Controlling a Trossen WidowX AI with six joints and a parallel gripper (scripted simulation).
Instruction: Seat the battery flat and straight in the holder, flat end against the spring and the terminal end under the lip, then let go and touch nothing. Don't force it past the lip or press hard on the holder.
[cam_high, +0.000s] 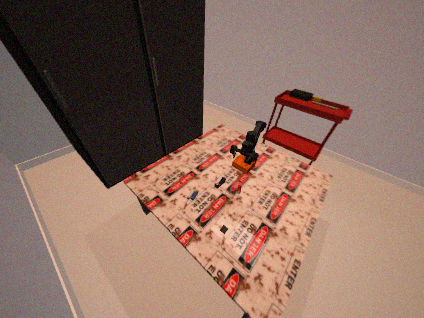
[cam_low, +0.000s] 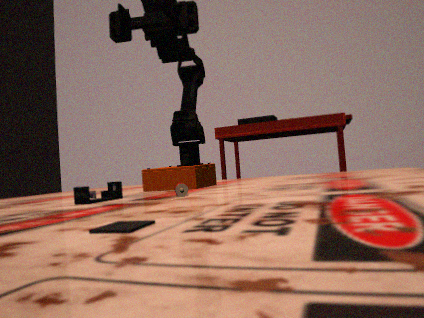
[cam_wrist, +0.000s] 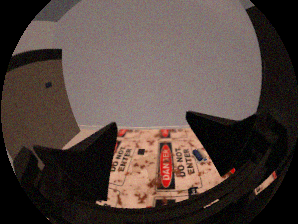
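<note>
My gripper tip is 70 mm past the battery, 30 mm to the right of it and 350 mm above it.
</note>
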